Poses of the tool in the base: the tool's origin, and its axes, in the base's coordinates. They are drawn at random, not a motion.
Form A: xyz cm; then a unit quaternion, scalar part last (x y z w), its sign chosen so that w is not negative.
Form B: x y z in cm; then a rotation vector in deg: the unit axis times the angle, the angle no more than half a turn. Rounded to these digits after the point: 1 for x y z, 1 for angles.
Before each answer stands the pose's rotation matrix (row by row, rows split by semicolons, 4 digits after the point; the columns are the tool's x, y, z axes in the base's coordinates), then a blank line. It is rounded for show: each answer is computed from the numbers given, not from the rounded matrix.
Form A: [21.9 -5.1 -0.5 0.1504 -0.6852 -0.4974 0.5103]
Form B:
-0.4339 0.3016 -0.8490; -0.7138 0.4599 0.5282; 0.5497 0.8352 0.0157

[21.9 -5.1 -0.5 20.7 -94.5 -68.6]
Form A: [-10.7 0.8 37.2 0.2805 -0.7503 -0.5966 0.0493]
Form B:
-0.8378 -0.3621 -0.4087; -0.4797 0.1308 0.8676; -0.2607 0.9229 -0.2833

[-10.7 0.8 37.2 49.0 -131.0 -104.1]
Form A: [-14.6 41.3 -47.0 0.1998 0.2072 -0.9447 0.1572]
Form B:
-0.8707 0.3798 -0.3124; -0.2142 -0.8647 -0.4543; -0.4426 -0.3287 0.8343

[-14.6 41.3 -47.0 32.8 34.0 -154.9]
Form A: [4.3 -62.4 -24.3 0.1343 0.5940 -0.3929 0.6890]
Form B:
-0.0144 0.7010 0.7130; -0.3819 0.6552 -0.6519; -0.9241 -0.2817 0.2582

[4.3 -62.4 -24.3 17.2 76.1 -50.4]
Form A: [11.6 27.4 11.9 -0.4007 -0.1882 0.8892 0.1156]
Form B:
-0.6522 -0.0548 -0.7561; 0.3564 -0.9024 -0.2420; -0.6691 -0.4273 0.6080

[11.6 27.4 11.9 -67.3 -31.6 149.2]
